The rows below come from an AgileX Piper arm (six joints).
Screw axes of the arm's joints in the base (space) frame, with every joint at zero. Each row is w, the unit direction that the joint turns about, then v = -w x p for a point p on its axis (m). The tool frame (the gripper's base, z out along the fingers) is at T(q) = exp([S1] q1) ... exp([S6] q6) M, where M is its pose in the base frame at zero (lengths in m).
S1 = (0, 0, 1, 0, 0, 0)
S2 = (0, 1, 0, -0.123, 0, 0)
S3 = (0, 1, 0, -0.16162, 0, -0.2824)
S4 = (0.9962, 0, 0.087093, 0, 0.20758, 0)
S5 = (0, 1, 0, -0.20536, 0, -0.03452)
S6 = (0.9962, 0, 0.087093, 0, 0.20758, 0)
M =
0.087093 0 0.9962 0.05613
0 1 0 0
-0.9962 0 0.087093 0.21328
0 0 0 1
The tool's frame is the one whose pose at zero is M.
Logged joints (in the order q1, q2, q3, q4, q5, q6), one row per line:
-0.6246 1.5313 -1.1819 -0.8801 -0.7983 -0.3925
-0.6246 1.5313 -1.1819 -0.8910 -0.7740 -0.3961
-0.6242 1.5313 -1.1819 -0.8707 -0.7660 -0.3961
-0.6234 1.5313 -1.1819 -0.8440 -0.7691 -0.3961
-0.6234 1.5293 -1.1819 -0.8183 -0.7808 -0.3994
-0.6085 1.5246 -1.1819 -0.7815 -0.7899 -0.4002
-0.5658 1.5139 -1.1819 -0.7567 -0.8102 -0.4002
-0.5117 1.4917 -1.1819 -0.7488 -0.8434 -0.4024
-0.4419 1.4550 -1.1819 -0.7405 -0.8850 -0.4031
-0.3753 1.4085 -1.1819 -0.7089 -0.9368 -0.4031
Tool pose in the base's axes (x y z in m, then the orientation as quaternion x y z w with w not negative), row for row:
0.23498 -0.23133 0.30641 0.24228 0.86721 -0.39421 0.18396
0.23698 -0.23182 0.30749 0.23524 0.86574 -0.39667 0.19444
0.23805 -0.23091 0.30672 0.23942 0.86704 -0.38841 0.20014
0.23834 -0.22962 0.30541 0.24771 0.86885 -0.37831 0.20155
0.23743 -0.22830 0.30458 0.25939 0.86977 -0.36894 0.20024
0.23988 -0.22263 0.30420 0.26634 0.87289 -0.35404 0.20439
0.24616 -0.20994 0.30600 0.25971 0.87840 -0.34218 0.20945
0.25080 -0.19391 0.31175 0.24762 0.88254 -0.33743 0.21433
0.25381 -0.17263 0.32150 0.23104 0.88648 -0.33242 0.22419
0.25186 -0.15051 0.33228 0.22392 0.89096 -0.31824 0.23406
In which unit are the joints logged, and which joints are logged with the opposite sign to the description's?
The joints are logged in radians. Opposite sign: q5, q6.
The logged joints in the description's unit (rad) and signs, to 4 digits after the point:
-0.6246 1.5313 -1.1819 -0.8801 0.7983 0.3925
-0.6246 1.5313 -1.1819 -0.8910 0.7740 0.3961
-0.6242 1.5313 -1.1819 -0.8707 0.7660 0.3961
-0.6234 1.5313 -1.1819 -0.8440 0.7691 0.3961
-0.6234 1.5293 -1.1819 -0.8183 0.7808 0.3994
-0.6085 1.5246 -1.1819 -0.7815 0.7899 0.4002
-0.5658 1.5139 -1.1819 -0.7567 0.8102 0.4002
-0.5117 1.4917 -1.1819 -0.7488 0.8434 0.4024
-0.4419 1.4550 -1.1819 -0.7405 0.8850 0.4031
-0.3753 1.4085 -1.1819 -0.7089 0.9368 0.4031

